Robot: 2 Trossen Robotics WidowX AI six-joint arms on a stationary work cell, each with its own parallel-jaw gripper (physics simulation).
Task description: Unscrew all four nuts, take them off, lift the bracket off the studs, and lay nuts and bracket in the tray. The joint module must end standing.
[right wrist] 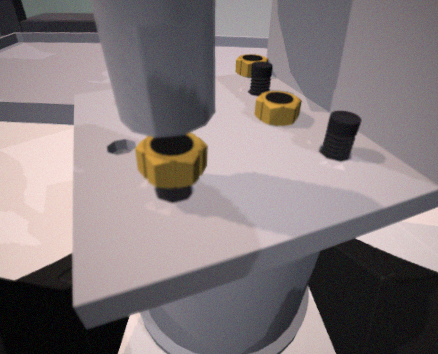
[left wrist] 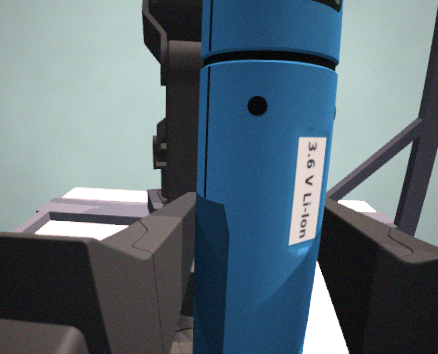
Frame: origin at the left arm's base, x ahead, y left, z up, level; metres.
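Seen in the pictures: left gripper, between the fingertips: (left wrist: 254, 205).
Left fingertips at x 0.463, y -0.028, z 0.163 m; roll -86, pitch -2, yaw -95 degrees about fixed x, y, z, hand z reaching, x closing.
Observation:
Offsets run from my left fingertips to a thing's top centre. "spot": to the spot under its first point.
My left gripper (left wrist: 254, 205) is shut on the blue screwdriver @(spot: dy +0.006, dx -0.031, dz +0.024 m) (left wrist: 257, 165), which stands upright with a "3.6 V Li-Ion" label. In the right wrist view, its grey socket @(spot: dy +0.003, dx -0.022, dz -0.137 m) (right wrist: 162, 65) hangs just above a yellow nut @(dy +0.002, dx -0.029, dz -0.151 m) (right wrist: 171, 167), which sits high around a black stud @(dy +0.002, dx -0.029, dz -0.153 m) (right wrist: 173, 194). A second nut @(dy +0.023, dx -0.059, dz -0.156 m) (right wrist: 278, 115) lies on the bracket plate @(spot: dy +0.002, dx -0.017, dz -0.161 m) (right wrist: 165, 240) between two bare studs (right wrist: 260, 80) (right wrist: 341, 137). A third nut @(dy +0.017, dx -0.093, dz -0.156 m) (right wrist: 245, 66) is partly behind the farther stud. My right gripper (right wrist: 221, 229) is shut on the grey cylindrical joint module @(dy +0.010, dx -0.052, dz -0.153 m) (right wrist: 260, 300) below the plate. The fourth stud is hidden.
The bracket's upright wall (right wrist: 390, 80) rises at the right of the right wrist view. A grey rim @(dy -0.091, dx -0.172, dz -0.211 m) (right wrist: 35, 112) borders a pale surface at the back left; I cannot tell whether it is the tray. A dark arm (left wrist: 182, 115) and frame posts (left wrist: 425, 100) stand behind the screwdriver.

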